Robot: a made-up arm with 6 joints.
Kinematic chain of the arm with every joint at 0, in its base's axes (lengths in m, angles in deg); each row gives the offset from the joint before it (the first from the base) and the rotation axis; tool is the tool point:
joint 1: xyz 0 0 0.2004 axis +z
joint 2: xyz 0 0 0 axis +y
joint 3: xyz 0 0 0.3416 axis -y
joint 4: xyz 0 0 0 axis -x
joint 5: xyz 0.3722 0 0 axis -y
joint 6: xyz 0 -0.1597 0 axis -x
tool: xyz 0 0 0
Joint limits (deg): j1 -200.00..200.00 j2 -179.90..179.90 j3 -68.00..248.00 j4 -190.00..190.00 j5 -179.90..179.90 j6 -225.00..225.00
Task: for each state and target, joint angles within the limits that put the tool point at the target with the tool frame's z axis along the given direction. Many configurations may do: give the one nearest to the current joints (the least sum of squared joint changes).
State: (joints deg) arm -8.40 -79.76 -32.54 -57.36 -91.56 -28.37
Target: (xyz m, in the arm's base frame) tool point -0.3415 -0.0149 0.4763 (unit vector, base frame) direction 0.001 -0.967 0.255
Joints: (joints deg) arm -22.62 -107.35 -9.71 -24.67 -88.40 -78.27
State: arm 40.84 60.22 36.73 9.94 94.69 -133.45
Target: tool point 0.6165 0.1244 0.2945 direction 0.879 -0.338 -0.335
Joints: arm 26.12 49.31 29.09 0.02 82.59 -136.31
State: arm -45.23 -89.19 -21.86 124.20 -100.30 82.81
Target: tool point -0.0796 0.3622 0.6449 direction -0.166 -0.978 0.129
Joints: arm -62.86 -81.38 -7.43 126.22 -98.09 69.69
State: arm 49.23 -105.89 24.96 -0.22 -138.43 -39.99
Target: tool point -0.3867 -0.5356 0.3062 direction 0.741 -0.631 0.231
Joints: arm 41.20 -106.77 31.32 21.85 -175.40 -52.59
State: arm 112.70 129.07 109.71 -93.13 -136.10 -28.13
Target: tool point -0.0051 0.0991 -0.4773 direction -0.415 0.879 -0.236
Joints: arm 64.74 147.27 65.57 -107.08 -160.00 19.35
